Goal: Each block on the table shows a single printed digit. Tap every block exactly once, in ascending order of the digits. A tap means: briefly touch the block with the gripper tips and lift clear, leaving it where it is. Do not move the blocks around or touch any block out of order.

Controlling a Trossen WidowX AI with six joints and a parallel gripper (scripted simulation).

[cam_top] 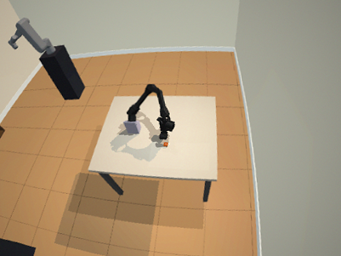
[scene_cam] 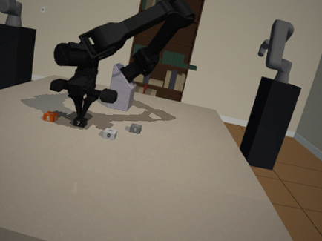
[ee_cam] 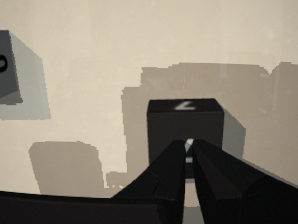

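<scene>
My gripper tip is 1 cm above the black block marked 7. From my gripper tip the other things lie so: grey block: 5 cm behind, 16 cm to the left, 1 cm below; then orange block: 1 cm ahead, 9 cm to the right, 1 cm below.
</scene>
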